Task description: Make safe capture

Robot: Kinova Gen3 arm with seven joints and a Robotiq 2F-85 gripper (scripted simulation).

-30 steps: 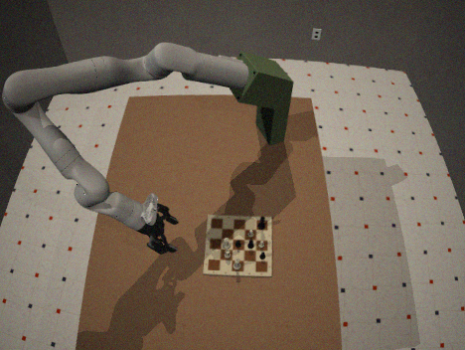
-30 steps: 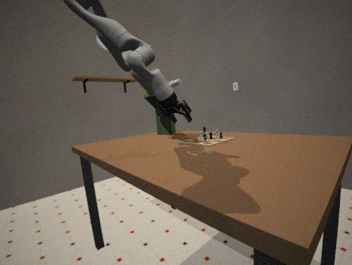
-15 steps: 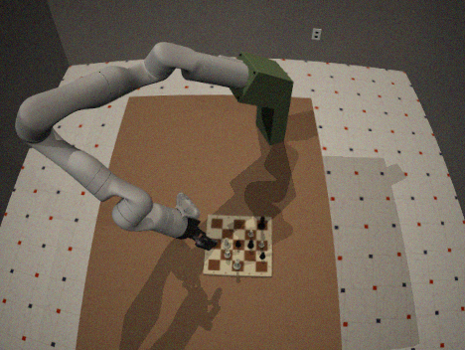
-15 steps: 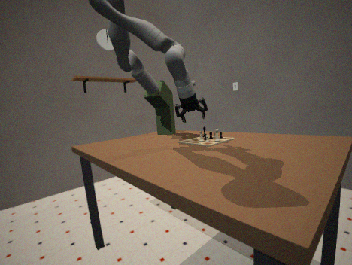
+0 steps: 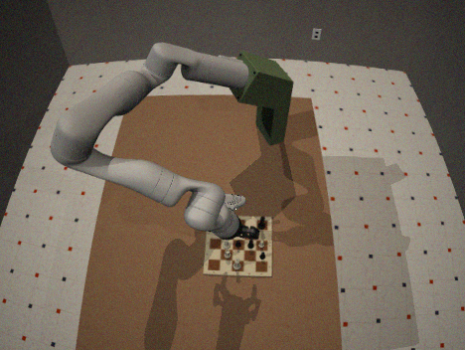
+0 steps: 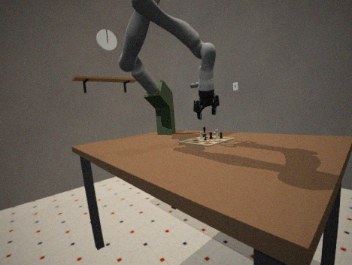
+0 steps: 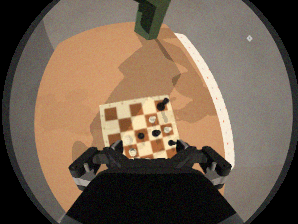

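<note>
Now: the chessboard 2 cm behind my hand, 1 cm to the left of it and 13 cm below it. Also, from my hand: tall black piece (7 cm behind, 10 cm to the left, 10 cm below).
</note>
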